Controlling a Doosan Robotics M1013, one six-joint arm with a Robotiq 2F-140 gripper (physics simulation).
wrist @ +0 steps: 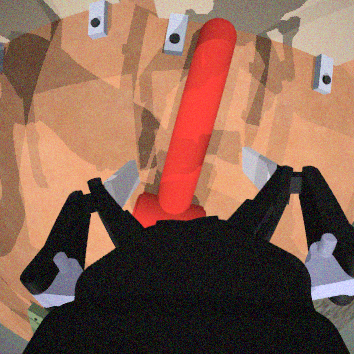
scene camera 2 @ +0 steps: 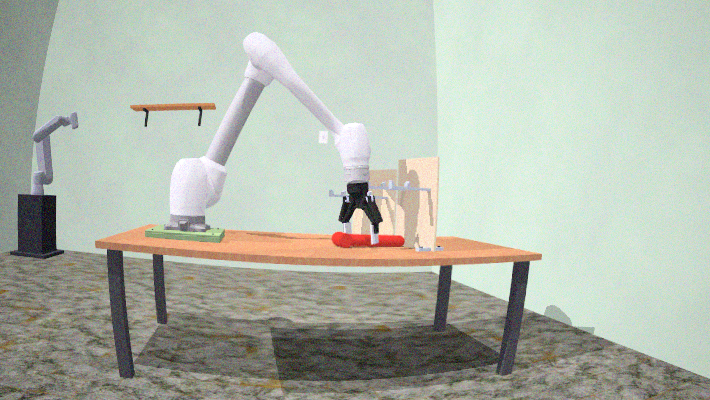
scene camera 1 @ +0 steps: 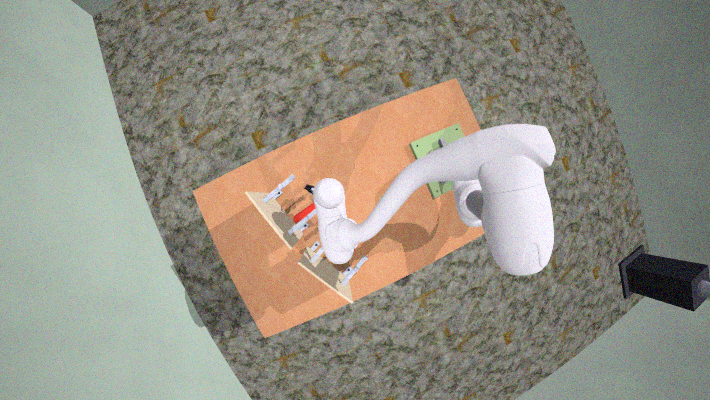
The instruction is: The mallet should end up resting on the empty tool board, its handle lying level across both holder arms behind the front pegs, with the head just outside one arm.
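Pixels of known places: gripper, fingertip midpoint: point(wrist: 188, 164) point(scene camera 2: 361, 242); arm's base, origin of the base link: point(scene camera 2: 187, 229).
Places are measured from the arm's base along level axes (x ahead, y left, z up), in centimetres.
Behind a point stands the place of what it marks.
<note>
The red mallet point(scene camera 1: 303, 214) {z 1.6, x 78.5, y -4.1 cm} point(scene camera 2: 392, 241) {z -0.4, x 78.9, y -6.1 cm} point(wrist: 200, 105) {z 1.8, x 73.5, y -5.0 cm} lies flat on the table, its head away from the boards and its handle end near them. My gripper point(scene camera 2: 361, 233) {z -0.9, x 67.3, y -6.9 cm} point(wrist: 188, 164) {z -0.9, x 67.3, y -6.9 cm} is open and low over the mallet, one fingertip on each side of the handle near the head, holding nothing. In scene camera 1 the arm hides most of it. Two upright beige tool boards stand side by side, one board point(scene camera 1: 258, 199) {z 23.7, x 89.3, y -16.5 cm} point(scene camera 2: 428, 172) {z 25.0, x 88.8, y -14.8 cm} and another board point(scene camera 1: 346, 291) {z 20.1, x 72.5, y 31.9 cm} point(scene camera 2: 382, 173) {z 25.3, x 79.8, y 18.3 cm}. Each has two pale holder arms, such as one arm point(scene camera 1: 279, 188) {z 19.3, x 80.8, y -17.7 cm} and another arm point(scene camera 1: 354, 270) {z 15.8, x 66.1, y 26.2 cm}. I see no tool on either board.
Small metal brackets point(wrist: 97, 20) {z -1.0, x 79.2, y 11.6 cm} point(wrist: 176, 34) {z -1.0, x 80.7, y 1.2 cm} point(wrist: 323, 74) {z -1.4, x 86.6, y -17.9 cm} stand at the boards' feet, one close beside the handle end. Holder arms stick out from the boards at gripper height. The arm's green base plate point(scene camera 1: 422, 145) {z 0.0, x 10.3, y -13.3 cm} point(scene camera 2: 185, 235) {z -0.9, x 2.4, y -17.1 cm} is at the table's other end.
</note>
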